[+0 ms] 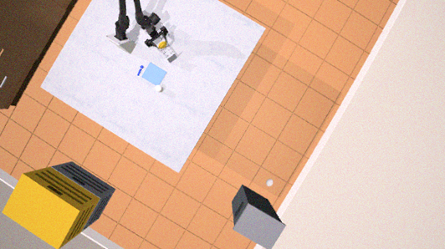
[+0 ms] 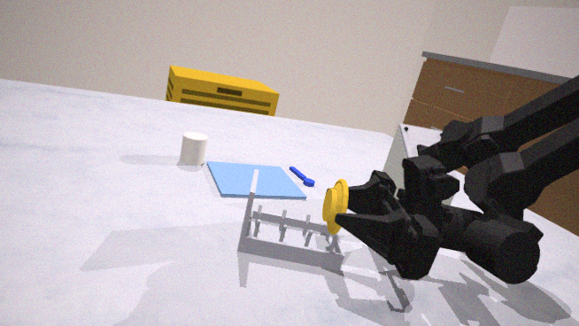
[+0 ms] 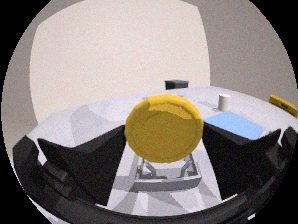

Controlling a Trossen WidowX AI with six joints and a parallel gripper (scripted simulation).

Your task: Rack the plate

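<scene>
Now: the grey dish rack 50 mm below my gripper tip, 30 mm ahead of it and 10 mm to the right of it. From my gripper tip the other things lie so: blue spoon: 240 mm to the right, 70 mm below, 70 mm behind; then white cup: 270 mm to the right, 140 mm ahead, 50 mm below; then yellow plate: 10 mm behind.
</scene>
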